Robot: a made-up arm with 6 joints. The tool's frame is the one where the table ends. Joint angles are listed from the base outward.
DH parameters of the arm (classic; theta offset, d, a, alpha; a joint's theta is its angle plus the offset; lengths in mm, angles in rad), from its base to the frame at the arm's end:
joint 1: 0 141 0 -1.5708
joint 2: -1.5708 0 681 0
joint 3: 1.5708 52 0 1.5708
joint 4: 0 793 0 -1.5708
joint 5: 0 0 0 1.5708
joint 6: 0 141 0 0
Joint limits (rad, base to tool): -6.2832..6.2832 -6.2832..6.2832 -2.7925..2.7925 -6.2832..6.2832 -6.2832..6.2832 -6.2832..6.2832
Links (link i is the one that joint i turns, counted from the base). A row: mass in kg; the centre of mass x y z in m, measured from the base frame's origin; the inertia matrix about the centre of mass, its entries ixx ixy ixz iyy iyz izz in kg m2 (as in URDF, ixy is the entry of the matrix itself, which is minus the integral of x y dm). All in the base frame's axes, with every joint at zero. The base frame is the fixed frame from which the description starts. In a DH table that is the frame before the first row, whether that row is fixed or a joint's. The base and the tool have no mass.
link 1: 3.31; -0.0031 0.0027 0.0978; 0.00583 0 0 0.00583 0 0.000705
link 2: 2.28; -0.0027 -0.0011 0.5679; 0.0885 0 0 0.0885 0 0.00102
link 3: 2.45; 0.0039 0.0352 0.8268; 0.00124 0 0 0.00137 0 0.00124
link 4: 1.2; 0.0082 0.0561 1.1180; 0.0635 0 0 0.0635 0 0.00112
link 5: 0.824; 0.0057 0.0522 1.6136; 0.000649 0 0 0.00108 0 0.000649
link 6: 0.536; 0.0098 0.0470 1.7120; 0.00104 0 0 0.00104 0 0.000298
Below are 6 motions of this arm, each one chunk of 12 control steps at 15 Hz.
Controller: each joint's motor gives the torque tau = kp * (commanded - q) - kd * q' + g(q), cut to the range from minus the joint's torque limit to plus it. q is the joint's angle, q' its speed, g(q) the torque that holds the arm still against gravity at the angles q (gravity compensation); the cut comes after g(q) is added. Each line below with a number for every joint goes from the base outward.
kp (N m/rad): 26 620 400 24 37 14
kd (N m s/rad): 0.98 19 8.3 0.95 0.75 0.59
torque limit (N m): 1 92 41 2.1 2.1 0.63
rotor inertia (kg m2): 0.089 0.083 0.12 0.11 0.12 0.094
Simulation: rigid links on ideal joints. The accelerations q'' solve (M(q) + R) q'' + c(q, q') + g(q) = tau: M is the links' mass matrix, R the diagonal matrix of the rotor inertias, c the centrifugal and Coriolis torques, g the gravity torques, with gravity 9.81 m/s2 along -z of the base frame. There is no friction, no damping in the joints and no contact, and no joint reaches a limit. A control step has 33 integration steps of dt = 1/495 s. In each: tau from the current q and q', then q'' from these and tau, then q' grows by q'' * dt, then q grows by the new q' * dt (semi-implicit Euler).
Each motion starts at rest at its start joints. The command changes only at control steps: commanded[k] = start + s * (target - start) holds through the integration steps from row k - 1 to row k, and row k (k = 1, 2, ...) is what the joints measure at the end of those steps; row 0 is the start. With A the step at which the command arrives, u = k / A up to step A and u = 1 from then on. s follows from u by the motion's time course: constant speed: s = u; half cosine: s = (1 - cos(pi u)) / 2; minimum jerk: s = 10 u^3 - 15 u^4 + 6 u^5; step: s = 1 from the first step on.
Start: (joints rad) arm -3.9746 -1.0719 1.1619 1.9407 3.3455 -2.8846
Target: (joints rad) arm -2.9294 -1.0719 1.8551 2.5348 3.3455 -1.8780
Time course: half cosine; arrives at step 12
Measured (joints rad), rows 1 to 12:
1: -3.9740 -1.0741 1.1712 1.9443 3.3451 -2.8799
2: -3.9713 -1.0803 1.2044 1.9614 3.3438 -2.8579
3: -3.9656 -1.0862 1.2626 2.0011 3.3425 -2.8105
4: -3.9566 -1.0865 1.3388 2.0642 3.3423 -2.7341
5: -3.9440 -1.0804 1.4279 2.1434 3.3436 -2.6281
6: -3.9276 -1.0710 1.5248 2.2289 3.3457 -2.4923
7: -3.9079 -1.0622 1.6210 2.3124 3.3482 -2.3288
8: -3.8855 -1.0579 1.7077 2.3886 3.3501 -2.1518
9: -3.8609 -1.0591 1.7782 2.4537 3.3508 -1.9880
10: -3.8343 -1.0638 1.8288 2.5047 3.3501 -1.8507
11: -3.8056 -1.0686 1.8580 2.5384 3.3486 -1.7406
12: -3.7745 -1.0705 1.8651 2.5522 3.3476 -1.6579

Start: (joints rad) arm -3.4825 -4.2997 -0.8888 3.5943 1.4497 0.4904
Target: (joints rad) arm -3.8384 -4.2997 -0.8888 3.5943 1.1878 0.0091
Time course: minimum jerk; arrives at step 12
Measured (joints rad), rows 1 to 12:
1: -3.4825 -4.2997 -0.8888 3.5943 1.4490 0.4897
2: -3.4827 -4.2997 -0.8888 3.5942 1.4437 0.4842
3: -3.4835 -4.2996 -0.8889 3.5940 1.4276 0.4657
4: -3.4853 -4.2995 -0.8888 3.5938 1.3972 0.4278
5: -3.4879 -4.2995 -0.8888 3.5937 1.3555 0.3680
6: -3.4916 -4.2996 -0.8888 3.5937 1.3095 0.2884
7: -3.4961 -4.2997 -0.8888 3.5938 1.2663 0.1964
8: -3.5016 -4.2998 -0.8888 3.5938 1.2301 0.1068
9: -3.5080 -4.2999 -0.8888 3.5936 1.2032 0.0348
10: -3.5152 -4.2999 -0.8888 3.5935 1.1869 -0.0108
11: -3.5233 -4.2999 -0.8888 3.5935 1.1814 -0.0271
12: -3.5323 -4.2998 -0.8887 3.5935 1.1844 -0.0188

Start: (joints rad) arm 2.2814 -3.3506 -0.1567 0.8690 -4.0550 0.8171
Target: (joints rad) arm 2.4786 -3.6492 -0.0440 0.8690 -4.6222 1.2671
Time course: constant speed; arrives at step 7
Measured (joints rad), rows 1 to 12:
1: 2.2876 -3.3693 -0.1252 0.8676 -4.0956 0.8320
2: 2.3060 -3.4028 -0.0980 0.8620 -4.2019 0.8743
3: 2.3343 -3.4483 -0.0878 0.8561 -4.3332 0.9447
4: 2.3655 -3.5055 -0.0809 0.8553 -4.4368 1.0376
5: 2.3940 -3.5668 -0.0752 0.8613 -4.5023 1.1352
6: 2.4183 -3.6245 -0.0679 0.8711 -4.5509 1.2200
7: 2.4393 -3.6744 -0.0553 0.8794 -4.6174 1.2869
8: 2.4573 -3.6966 -0.0691 0.8838 -4.6673 1.3280
9: 2.4721 -3.6976 -0.0753 0.8880 -4.6610 1.3419
10: 2.4842 -3.6842 -0.0625 0.8887 -4.6198 1.3284
11: 2.4947 -3.6598 -0.0473 0.8815 -4.5945 1.2916
12: 2.5046 -3.6354 -0.0341 0.8687 -4.6048 1.2548

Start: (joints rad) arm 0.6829 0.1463 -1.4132 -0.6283 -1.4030 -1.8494
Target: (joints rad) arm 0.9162 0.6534 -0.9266 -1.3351 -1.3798 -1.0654
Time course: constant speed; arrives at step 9
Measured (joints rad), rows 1 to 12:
1: 0.6885 0.1569 -1.3895 -0.6533 -1.4022 -1.8334
2: 0.7086 0.1968 -1.3319 -0.7221 -1.3968 -1.7860
3: 0.7492 0.2691 -1.2579 -0.8262 -1.3866 -1.7070
4: 0.8069 0.3592 -1.1823 -0.9372 -1.3779 -1.5969
5: 0.8634 0.4474 -1.1124 -1.0333 -1.3759 -1.4611
6: 0.9020 0.5202 -1.0529 -1.1126 -1.3801 -1.3228
7: 0.9206 0.5744 -1.0042 -1.1838 -1.3850 -1.2050
8: 0.9257 0.6150 -0.9617 -1.2542 -1.3850 -1.1137
9: 0.9260 0.6514 -0.9196 -1.3263 -1.3794 -1.0445
10: 0.9224 0.6859 -0.8977 -1.3792 -1.3740 -1.0042
11: 0.9126 0.7038 -0.8969 -1.3908 -1.3770 -0.9960
12: 0.8977 0.6971 -0.9031 -1.3703 -1.3845 -1.0197

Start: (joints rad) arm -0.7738 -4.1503 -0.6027 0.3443 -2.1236 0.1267
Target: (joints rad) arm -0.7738 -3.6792 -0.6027 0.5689 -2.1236 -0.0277
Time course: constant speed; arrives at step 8
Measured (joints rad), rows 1 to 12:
1: -0.7740 -4.1306 -0.6247 0.3539 -2.1203 0.1217
2: -0.7744 -4.0867 -0.6397 0.3786 -2.1158 0.1067
3: -0.7752 -4.0218 -0.6297 0.4132 -2.1139 0.0833
4: -0.7767 -3.9385 -0.6112 0.4506 -2.1154 0.0561
5: -0.7788 -3.8487 -0.5939 0.4858 -2.1196 0.0298
6: -0.7812 -3.7658 -0.5817 0.5177 -2.1245 0.0069
7: -0.7831 -3.6974 -0.5785 0.5469 -2.1278 -0.0123
8: -0.7841 -3.6447 -0.5843 0.5742 -2.1280 -0.0294
9: -0.7832 -3.6223 -0.5731 0.5907 -2.1286 -0.0410
10: -0.7803 -3.6266 -0.5696 0.5923 -2.1293 -0.0435
11: -0.7763 -3.6471 -0.5858 0.5834 -2.1279 -0.0385
12: -0.7720 -3.6766 -0.6045 0.5706 -2.1240 -0.0301

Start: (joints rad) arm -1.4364 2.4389 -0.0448 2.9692 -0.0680 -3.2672
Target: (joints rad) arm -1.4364 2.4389 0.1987 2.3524 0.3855 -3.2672
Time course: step
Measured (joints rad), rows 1 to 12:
1: -1.4371 2.3828 0.1383 2.9247 -0.0040 -3.2695
2: -1.4411 2.3907 0.2307 2.7968 0.1308 -3.2699
3: -1.4477 2.4536 0.1963 2.5864 0.3170 -3.2676
4: -1.4547 2.4807 0.2183 2.3355 0.4985 -3.2660
5: -1.4569 2.4870 0.2336 2.1494 0.5858 -3.2643
6: -1.4527 2.4802 0.2220 2.0336 0.5776 -3.2630
7: -1.4440 2.4589 0.2075 1.9899 0.4791 -3.2633
8: -1.4340 2.4336 0.1937 2.0229 0.3371 -3.2655
9: -1.4261 2.4149 0.1828 2.1368 0.2535 -3.2684
10: -1.4210 2.4075 0.1794 2.3156 0.2413 -3.2709
11: -1.4191 2.4122 0.1836 2.4499 0.3009 -3.2716
12: -1.4200 2.4257 0.1921 2.5001 0.4083 -3.2702

